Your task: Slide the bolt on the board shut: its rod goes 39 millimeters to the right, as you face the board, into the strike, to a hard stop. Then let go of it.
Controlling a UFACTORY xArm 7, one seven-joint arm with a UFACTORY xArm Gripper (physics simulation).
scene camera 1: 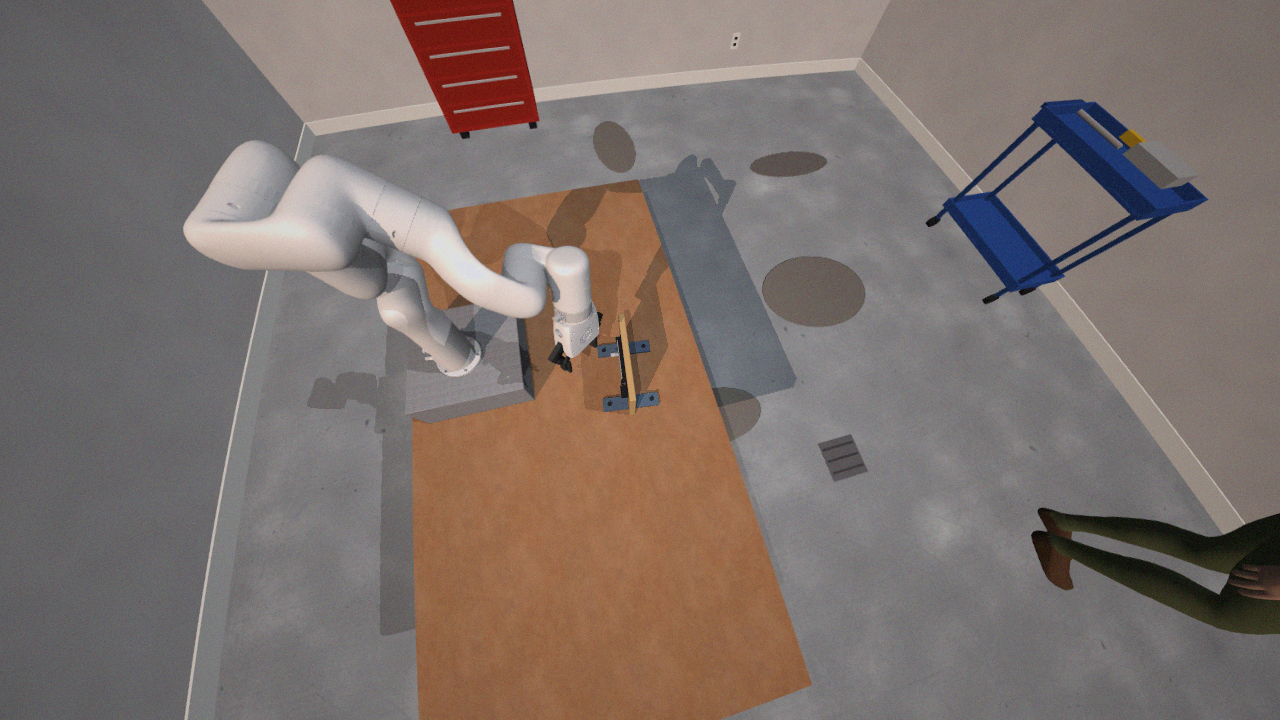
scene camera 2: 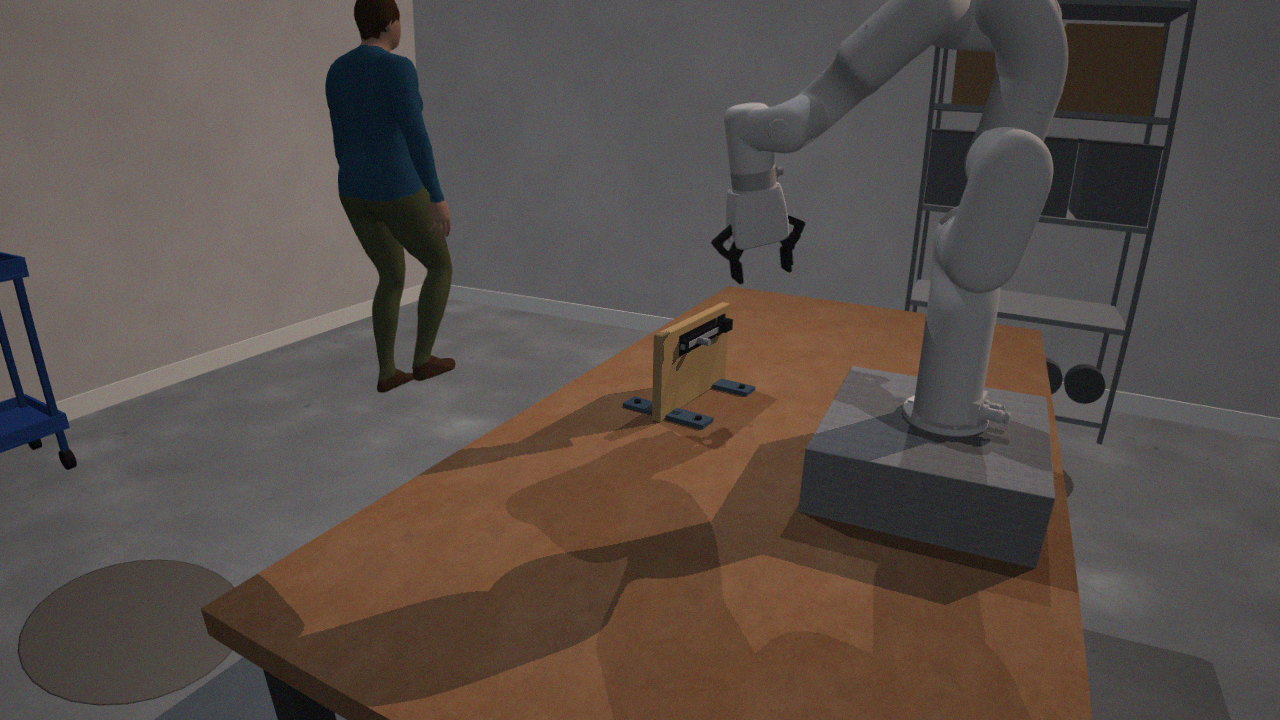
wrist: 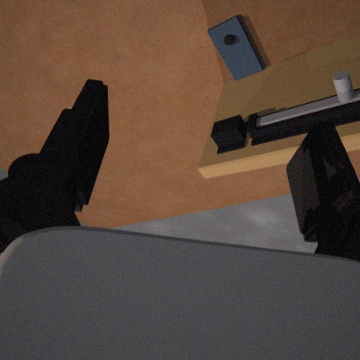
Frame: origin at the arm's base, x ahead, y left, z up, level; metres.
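Seen in the pictures: gripper, fingertip midpoint: [scene camera 1: 579, 356] [scene camera 2: 762, 275] [wrist: 207, 126]; arm's base, link origin: [scene camera 1: 460, 356] [scene camera 2: 944, 416].
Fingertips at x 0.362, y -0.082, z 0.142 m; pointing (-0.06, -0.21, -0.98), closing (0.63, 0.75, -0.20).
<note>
Pixels of each thing's middle, then the offset from my fingertips to it. "spot": a spot on its surface instead. Level surfaces: height alone.
- wooden board, body centre: [wrist: 324, 91] [scene camera 2: 692, 358] [scene camera 1: 626, 365] 0.116 m ahead, 0.037 m left, 0.172 m down
- bolt's grey rod, body centre: [wrist: 323, 107] [scene camera 2: 701, 337] 0.099 m ahead, 0.036 m left, 0.125 m down
- pale knob, body centre: [wrist: 343, 85] [scene camera 2: 704, 341] 0.082 m ahead, 0.055 m left, 0.125 m down
- black strike block, surface spot: [wrist: 228, 133] [scene camera 2: 726, 321] spot: 0.098 m ahead, 0.053 m right, 0.115 m down
- orange-brown table, surface height: 0.253 m down
The wooden board [scene camera 1: 629, 380] [scene camera 2: 696, 383] [wrist: 287, 82] stands upright on blue feet. The bolt's grey rod [wrist: 295, 114] lies in a black housing, with a pale knob [scene camera 2: 705, 340] [wrist: 343, 86] sticking out. The black strike block [scene camera 2: 726, 325] [wrist: 228, 133] is at the board's right end as one faces it; a gap shows between it and the housing. My gripper [scene camera 1: 581, 357] [scene camera 2: 762, 274] [wrist: 207, 126] is open and empty, above the board's height on the arm's side. In the wrist view one finger overlaps the housing's lower edge; the knob is clear of both fingers.
The board's blue foot [scene camera 2: 689, 418] [wrist: 236, 50] rests on the orange-brown table [scene camera 1: 581, 537] [scene camera 2: 501, 537]. The grey block [scene camera 1: 483, 394] [scene camera 2: 921, 510] under the arm's base stands beside it. A person [scene camera 2: 380, 134], a blue cart [scene camera 1: 1002, 241] and a red drawer cabinet [scene camera 1: 474, 67] are away from the table.
</note>
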